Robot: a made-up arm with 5 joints. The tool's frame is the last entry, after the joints.
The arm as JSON. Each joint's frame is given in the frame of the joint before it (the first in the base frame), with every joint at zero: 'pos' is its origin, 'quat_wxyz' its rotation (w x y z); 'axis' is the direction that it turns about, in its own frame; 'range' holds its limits. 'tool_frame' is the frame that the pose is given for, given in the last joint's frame.
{
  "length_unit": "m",
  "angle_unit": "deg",
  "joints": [
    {
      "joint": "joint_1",
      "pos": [
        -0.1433,
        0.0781,
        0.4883
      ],
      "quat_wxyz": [
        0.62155,
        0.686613,
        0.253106,
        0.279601
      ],
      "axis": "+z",
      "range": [
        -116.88,
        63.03
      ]
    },
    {
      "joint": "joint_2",
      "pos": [
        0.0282,
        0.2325,
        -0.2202
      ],
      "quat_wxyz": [
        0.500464,
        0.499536,
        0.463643,
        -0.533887
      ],
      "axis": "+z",
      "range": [
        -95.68,
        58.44
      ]
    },
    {
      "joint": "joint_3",
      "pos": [
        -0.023,
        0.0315,
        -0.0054
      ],
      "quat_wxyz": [
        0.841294,
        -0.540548,
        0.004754,
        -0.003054
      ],
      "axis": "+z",
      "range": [
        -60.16,
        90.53
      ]
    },
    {
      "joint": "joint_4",
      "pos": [
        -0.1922,
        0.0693,
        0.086
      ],
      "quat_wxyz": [
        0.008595,
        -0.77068,
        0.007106,
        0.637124
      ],
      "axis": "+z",
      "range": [
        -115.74,
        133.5
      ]
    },
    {
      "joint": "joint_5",
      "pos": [
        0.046,
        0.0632,
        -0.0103
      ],
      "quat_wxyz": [
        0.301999,
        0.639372,
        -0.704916,
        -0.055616
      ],
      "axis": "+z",
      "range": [
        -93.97,
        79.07
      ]
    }
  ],
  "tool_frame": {
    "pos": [
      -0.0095,
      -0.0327,
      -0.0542
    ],
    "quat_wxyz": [
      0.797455,
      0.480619,
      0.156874,
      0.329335
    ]
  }
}
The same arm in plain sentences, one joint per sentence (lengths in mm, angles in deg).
The arm has five revolute joints in a row. What follows holds with every joint at zero, and every direction is one of the base frame's.
The first joint lies 143.3 mm along -x and 78.1 mm along +y and 488.3 mm along +z from the base frame's origin and turns about the direction (0.698591, -0.71199, -0.070999), from -116.88 to 63.03 deg.
The second joint lies 133.7 mm along -x and 153.3 mm along +y and 248.9 mm along +z from the first joint and turns about -z, from -95.68 to 58.44 deg.
The third joint lies 38.6 mm along +x and 5.5 mm along +y and 5.4 mm along +z from the second joint and turns about the direction (0.644455, 0.641855, -0.415571), from -60.16 to 90.53 deg.
The fourth joint lies 211.4 mm along +x and 61.2 mm along -y and 26.4 mm along +z from the third joint and turns about the direction (0.576905, -0.811407, 0.093801), from -115.74 to 133.5 deg.
The fifth joint lies 59.2 mm along -x and 34 mm along -y and 39.5 mm along -z from the fourth joint and turns about +y, from -93.97 to 79.07 deg.
The tool frame, which is the frame that the pose is given for, lies 33.3 mm along -x and 54.2 mm along -y and 7 mm along +z from the fifth joint; its axes are the base frame's turned by roll -30.66, pitch -19.18 and yaw 4.03 deg (as in URDF: about the fixed x, then y, then z).

